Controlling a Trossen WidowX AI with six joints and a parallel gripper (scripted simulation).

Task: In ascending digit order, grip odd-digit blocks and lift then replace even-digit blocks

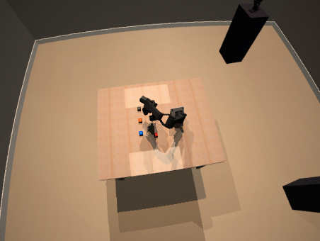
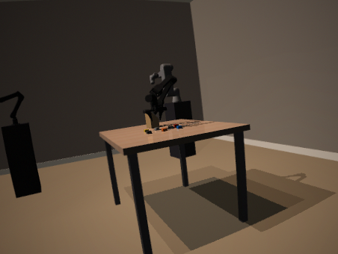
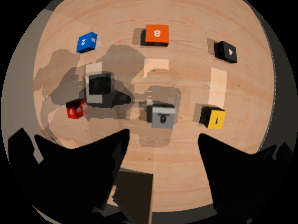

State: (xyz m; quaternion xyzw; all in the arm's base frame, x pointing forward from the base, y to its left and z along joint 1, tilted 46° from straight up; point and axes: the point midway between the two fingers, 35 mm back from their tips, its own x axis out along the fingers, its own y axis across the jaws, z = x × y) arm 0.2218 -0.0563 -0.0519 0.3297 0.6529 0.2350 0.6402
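My gripper tip is now 12 cm short of the orange block and 6 cm above it. From my gripper tip the other things lie so: yellow block 9 cm to the right, 6 cm below, 1 cm behind; grey block 10 cm to the left, 6 cm below, 5 cm ahead; black block 12 cm to the right, 10 cm ahead, 6 cm below.
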